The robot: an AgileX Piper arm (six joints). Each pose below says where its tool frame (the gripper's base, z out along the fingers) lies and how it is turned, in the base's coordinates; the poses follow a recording.
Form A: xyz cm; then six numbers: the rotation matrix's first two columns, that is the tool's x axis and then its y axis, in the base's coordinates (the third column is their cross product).
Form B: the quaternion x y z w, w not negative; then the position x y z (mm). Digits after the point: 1 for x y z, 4 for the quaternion.
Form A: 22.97 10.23 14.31 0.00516 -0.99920 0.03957 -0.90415 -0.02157 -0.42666
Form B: -0.6947 0.6850 -0.1680 0.1415 229.7 102.3 143.1
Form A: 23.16 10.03 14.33 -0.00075 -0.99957 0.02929 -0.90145 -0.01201 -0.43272
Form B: -0.6914 0.6873 -0.1671 0.1468 231.6 100.3 143.3
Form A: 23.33 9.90 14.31 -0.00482 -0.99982 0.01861 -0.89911 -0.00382 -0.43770
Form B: -0.6888 0.6892 -0.1656 0.1520 233.3 99.0 143.1
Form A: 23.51 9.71 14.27 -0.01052 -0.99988 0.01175 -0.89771 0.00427 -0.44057
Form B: -0.6861 0.6915 -0.1648 0.1550 235.1 97.1 142.7
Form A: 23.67 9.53 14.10 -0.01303 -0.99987 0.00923 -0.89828 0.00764 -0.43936
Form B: -0.6851 0.6926 -0.1636 0.1552 236.7 95.3 141.0
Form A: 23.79 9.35 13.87 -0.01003 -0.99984 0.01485 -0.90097 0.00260 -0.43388
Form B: -0.6871 0.6916 -0.1632 0.1514 237.9 93.5 138.7
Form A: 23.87 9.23 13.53 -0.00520 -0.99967 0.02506 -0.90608 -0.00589 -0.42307
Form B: -0.6904 0.6901 -0.1623 0.1442 238.7 92.3 135.3
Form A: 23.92 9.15 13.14 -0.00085 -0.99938 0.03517 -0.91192 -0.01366 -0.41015
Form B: -0.6936 0.6889 -0.1606 0.1362 239.2 91.5 131.4
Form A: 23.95 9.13 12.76 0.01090 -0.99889 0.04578 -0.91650 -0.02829 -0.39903
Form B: -0.6991 0.6849 -0.1594 0.1292 239.5 91.3 127.6
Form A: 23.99 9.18 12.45 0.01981 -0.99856 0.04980 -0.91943 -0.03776 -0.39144
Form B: -0.7029 0.6821 -0.1574 0.1257 239.9 91.8 124.5
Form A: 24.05 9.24 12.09 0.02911 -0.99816 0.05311 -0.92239 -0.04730 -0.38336
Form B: -0.7068 0.6793 -0.1550 0.1222 240.5 92.4 120.9
